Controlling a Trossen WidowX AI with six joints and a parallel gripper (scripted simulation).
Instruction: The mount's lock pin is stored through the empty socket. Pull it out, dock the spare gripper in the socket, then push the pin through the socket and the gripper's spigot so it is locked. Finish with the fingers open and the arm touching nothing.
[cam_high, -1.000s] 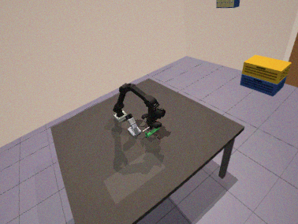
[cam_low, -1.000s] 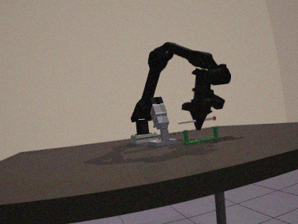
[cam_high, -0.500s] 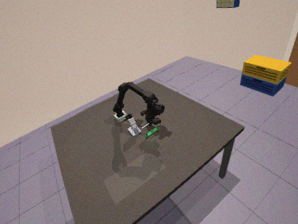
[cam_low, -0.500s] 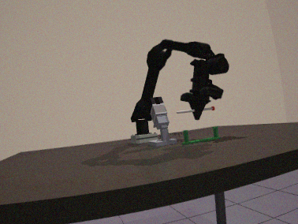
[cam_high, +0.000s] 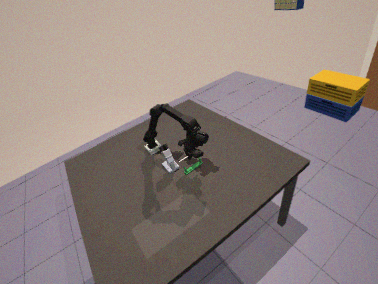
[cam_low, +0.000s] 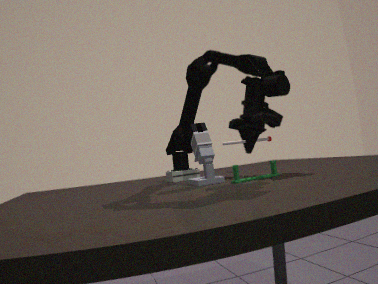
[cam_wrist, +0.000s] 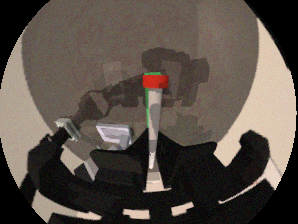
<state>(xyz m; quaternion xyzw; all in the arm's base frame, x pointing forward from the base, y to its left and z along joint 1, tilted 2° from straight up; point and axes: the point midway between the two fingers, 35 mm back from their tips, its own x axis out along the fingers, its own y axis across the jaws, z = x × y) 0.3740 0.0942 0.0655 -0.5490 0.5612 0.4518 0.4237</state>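
The green rack lies 10 mm ahead of my gripper tip, 10 mm to the left of it and 50 mm below it. Also, from my gripper tip: grey mount: 100 mm behind, 90 mm to the right, 20 mm below; spare gripper: 120 mm behind, 90 mm to the right, 50 mm above.
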